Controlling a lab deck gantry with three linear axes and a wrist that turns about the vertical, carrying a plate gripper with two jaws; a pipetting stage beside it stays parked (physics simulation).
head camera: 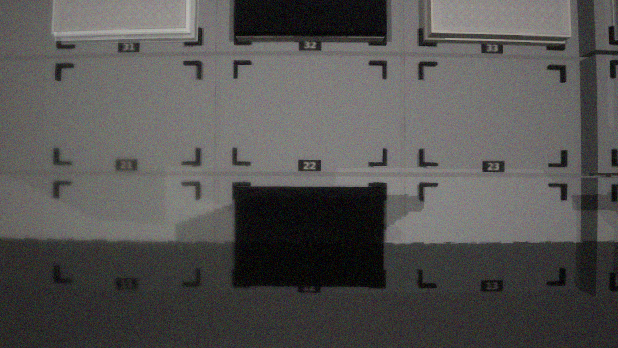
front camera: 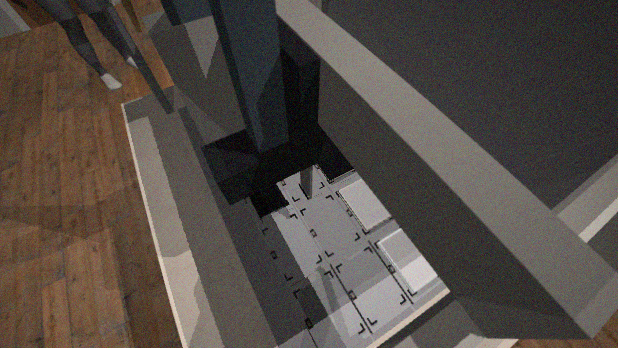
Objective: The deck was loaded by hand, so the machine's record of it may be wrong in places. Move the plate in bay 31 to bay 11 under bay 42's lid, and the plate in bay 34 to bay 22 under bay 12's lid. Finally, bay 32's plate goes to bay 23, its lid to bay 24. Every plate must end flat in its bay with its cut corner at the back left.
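Frame: origin at the robot's base, x down, y left, z ahead, level; millimetres.
Seen in the pictures: gripper, fingertip midpoint: (front camera: 281,204); robot's base at its link origin: (head camera: 60,278).
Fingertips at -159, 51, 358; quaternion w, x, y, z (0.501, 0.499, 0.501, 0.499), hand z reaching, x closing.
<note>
Offsets run from my fingertips to a thing's top centre, as dx, dy, dz. "*": to the spot under its first point.
In the head view, bay 31 holds a pale plate {* +145, +181, -291} (head camera: 122,15), bay 32 a black piece {* +142, +173, -130} (head camera: 310,19), bay 33 a pale plate {+145, +206, +34} (head camera: 500,17) (front camera: 365,205), and bay 12 a black lid {+151, -8, -130} (head camera: 309,237) (front camera: 270,204). In the front view, bay 34's plate {+130, +206, +198} (front camera: 407,261) has a bright rim. Bays 11, 21, 22, 23 and 13 are unoccupied. One jaw (front camera: 307,186) of my gripper shows around bay 22; the other is lost in darkness, so the opening cannot be told. No jaws show in the head view. Bay 42's lid is hidden; cut corners are unclear.
A dark blue gantry column (front camera: 260,85) rises above the deck. A wide grey beam (front camera: 425,120) crosses the front view and hides the deck's right side. A person's legs (front camera: 90,47) show on the wooden floor beyond the deck.
</note>
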